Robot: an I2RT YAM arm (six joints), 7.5 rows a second.
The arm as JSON. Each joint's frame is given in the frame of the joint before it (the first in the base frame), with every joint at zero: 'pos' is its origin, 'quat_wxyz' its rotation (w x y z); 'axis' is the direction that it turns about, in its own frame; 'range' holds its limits. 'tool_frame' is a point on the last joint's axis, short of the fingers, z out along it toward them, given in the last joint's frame.
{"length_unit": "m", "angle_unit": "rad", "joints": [
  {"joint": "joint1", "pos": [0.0, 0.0, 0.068], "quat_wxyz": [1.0, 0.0, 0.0, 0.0], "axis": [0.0, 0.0, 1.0], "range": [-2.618, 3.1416]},
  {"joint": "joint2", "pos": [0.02, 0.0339, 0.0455], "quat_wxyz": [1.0, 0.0, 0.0, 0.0], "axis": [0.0, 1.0, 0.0], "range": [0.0, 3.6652]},
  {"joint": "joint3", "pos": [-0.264, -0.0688, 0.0], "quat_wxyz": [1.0, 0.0, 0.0, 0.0], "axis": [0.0, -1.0, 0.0], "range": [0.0, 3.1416]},
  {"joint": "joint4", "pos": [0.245, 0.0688, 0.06], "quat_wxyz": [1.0, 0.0, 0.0, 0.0], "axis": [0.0, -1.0, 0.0], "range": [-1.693, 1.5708]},
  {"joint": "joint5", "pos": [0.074, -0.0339, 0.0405], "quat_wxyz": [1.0, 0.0, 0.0, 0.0], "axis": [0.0, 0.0, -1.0], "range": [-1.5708, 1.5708]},
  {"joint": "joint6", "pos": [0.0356, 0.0, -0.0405], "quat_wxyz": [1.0, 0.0, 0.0, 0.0], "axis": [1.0, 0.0, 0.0], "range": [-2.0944, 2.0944]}
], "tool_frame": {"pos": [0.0, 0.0, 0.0], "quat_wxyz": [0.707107, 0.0, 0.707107, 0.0]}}
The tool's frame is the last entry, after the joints.
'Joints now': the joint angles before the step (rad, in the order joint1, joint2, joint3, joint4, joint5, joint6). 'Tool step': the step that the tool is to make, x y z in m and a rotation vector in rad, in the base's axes. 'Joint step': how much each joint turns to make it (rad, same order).
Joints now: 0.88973, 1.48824, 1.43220, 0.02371, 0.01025, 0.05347
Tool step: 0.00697, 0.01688, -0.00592, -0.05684, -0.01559, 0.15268
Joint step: -0.00033, 0.06669, 0.05603, -0.02737, -0.15038, -0.05576
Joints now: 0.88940, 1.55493, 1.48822, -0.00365, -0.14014, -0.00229
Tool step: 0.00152, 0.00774, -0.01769, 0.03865, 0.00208, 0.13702
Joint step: -0.00322, 0.01891, -0.06638, 0.11796, -0.14144, 0.01880
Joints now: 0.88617, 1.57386, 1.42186, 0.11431, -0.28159, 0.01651
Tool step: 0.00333, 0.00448, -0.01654, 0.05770, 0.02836, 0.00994
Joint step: -0.00033, 0.01755, -0.06678, 0.12831, -0.01119, 0.06078
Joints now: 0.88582, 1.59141, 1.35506, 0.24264, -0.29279, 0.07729
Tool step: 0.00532, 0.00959, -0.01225, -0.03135, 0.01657, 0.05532
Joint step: 0.00022, 0.04380, 0.01309, -0.00661, -0.05500, -0.00809
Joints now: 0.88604, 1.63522, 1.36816, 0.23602, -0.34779, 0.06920
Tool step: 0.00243, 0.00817, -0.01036, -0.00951, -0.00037, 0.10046
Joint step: 0.00000, 0.03670, 0.00337, 0.02200, -0.10016, -0.01083
